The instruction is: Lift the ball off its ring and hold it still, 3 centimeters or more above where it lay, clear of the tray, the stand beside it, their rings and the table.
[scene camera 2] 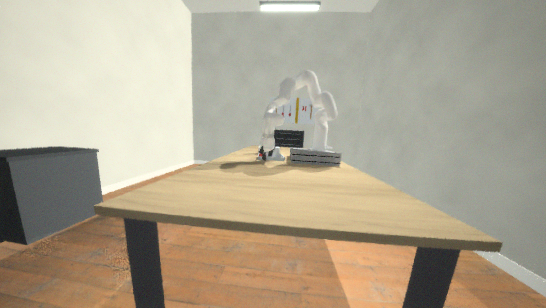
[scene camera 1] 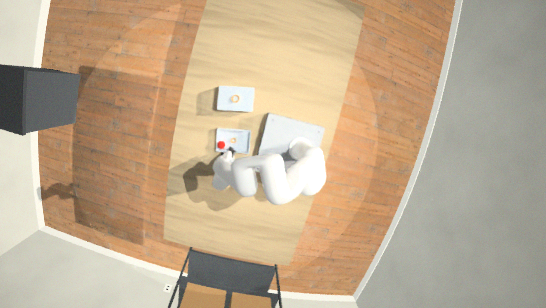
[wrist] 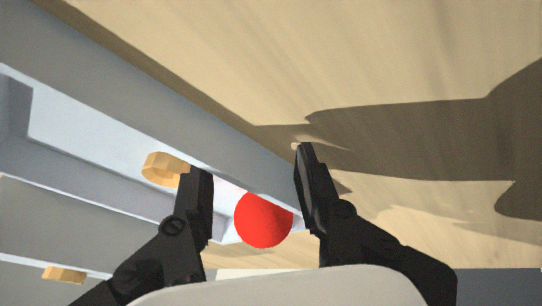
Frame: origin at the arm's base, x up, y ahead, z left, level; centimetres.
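Where they show: gripper, fingertip midpoint: (scene camera 2: 267, 158) (scene camera 1: 227, 150) (wrist: 253, 163); arm's base, link origin: (scene camera 2: 318, 150) (scene camera 1: 300, 149).
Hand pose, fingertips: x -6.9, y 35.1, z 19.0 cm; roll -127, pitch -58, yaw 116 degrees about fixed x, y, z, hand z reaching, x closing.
Note:
Things, the pixels of their top centre, and the offset from my fingertips.
- red ball, top centre: (wrist: 259, 247) (scene camera 1: 220, 145) (scene camera 2: 261, 152) dy +4.8, dx +3.6, dz -1.7 cm
- pale tray, top centre: (wrist: 156, 196) (scene camera 1: 233, 141) (scene camera 2: 270, 155) dy -0.6, dx +1.8, dz -6.6 cm
A red ball (scene camera 1: 221, 144) (scene camera 2: 260, 155) (wrist: 262, 220) sits low in a corner of the pale tray (scene camera 1: 249, 142) (wrist: 150, 100), beside the orange ring (scene camera 1: 233, 140) (wrist: 170, 161) on its floor, not on it. The tray's near wall hides part of the ball in the wrist view. My gripper (scene camera 1: 228, 150) (wrist: 253, 163) points down at the tray's edge. Its black fingers are part-way together, one on each side of the ball in the wrist view, with gaps showing between finger and ball. It holds nothing that I can see. Finger contact with the tray wall is unclear.
The stand (scene camera 1: 222, 106) (wrist: 50, 220) is beyond the tray, with its own orange ring (scene camera 1: 231, 99) (wrist: 64, 275) on top. The arm's grey base plate (scene camera 1: 295, 125) lies to the tray's right in the overhead view. A dark cabinet (scene camera 1: 50, 100) (scene camera 2: 55, 190) stands off the table.

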